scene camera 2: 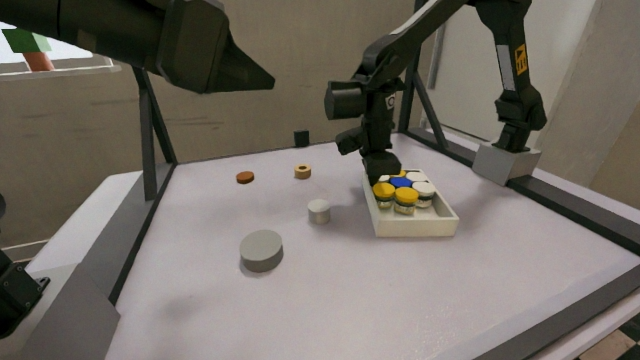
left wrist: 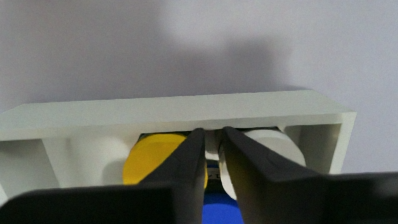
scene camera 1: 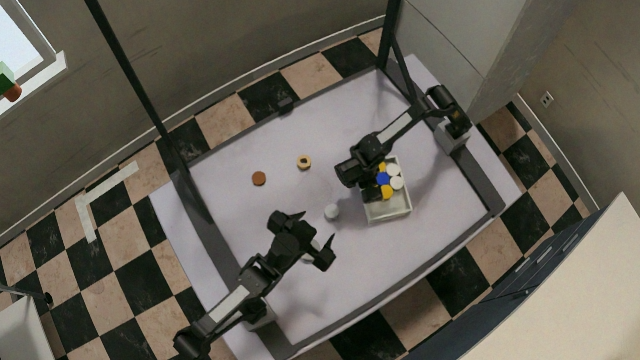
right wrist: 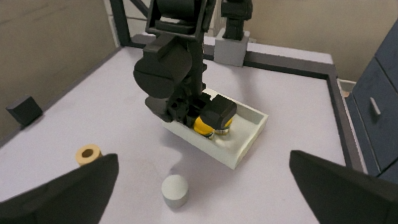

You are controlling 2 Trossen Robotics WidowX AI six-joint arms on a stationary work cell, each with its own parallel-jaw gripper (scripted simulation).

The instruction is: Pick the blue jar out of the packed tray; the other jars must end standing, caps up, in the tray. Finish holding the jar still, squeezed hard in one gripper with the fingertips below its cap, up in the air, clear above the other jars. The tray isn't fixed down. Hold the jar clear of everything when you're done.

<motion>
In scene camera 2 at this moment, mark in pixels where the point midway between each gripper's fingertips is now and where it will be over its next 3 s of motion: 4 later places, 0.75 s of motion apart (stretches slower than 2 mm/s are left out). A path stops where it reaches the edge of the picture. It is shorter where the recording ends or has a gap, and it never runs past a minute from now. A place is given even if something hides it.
My left gripper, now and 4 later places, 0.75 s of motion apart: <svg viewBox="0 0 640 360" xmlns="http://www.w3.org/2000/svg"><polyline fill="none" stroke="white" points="371,183 374,175 405,165 433,165 430,181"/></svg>
My right gripper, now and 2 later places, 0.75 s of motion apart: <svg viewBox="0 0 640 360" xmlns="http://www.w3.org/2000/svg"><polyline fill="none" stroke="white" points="255,80 268,59 279,74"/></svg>
</motion>
